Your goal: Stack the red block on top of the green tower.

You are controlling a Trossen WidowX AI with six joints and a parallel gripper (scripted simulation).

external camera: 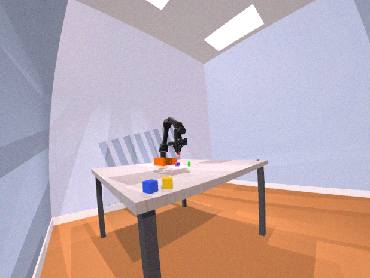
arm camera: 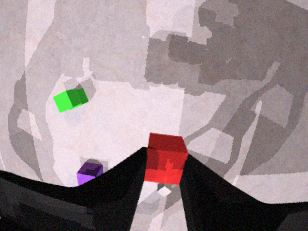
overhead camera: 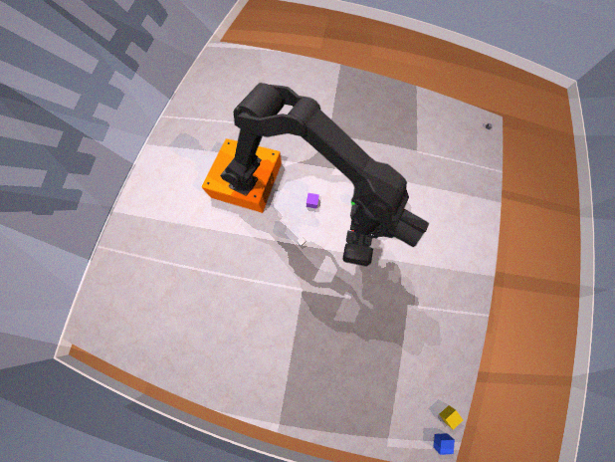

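Right now the purple block is 150 mm behind my gripper tip, 110 mm below it and 60 mm to the left of it. The rest, counted from my gripper tip: red block right at my gripper tip; then tiny white cube 120 mm behind, 110 mm below, 60 mm to the right; then yellow block 510 mm ahead, 330 mm to the right, 100 mm below.
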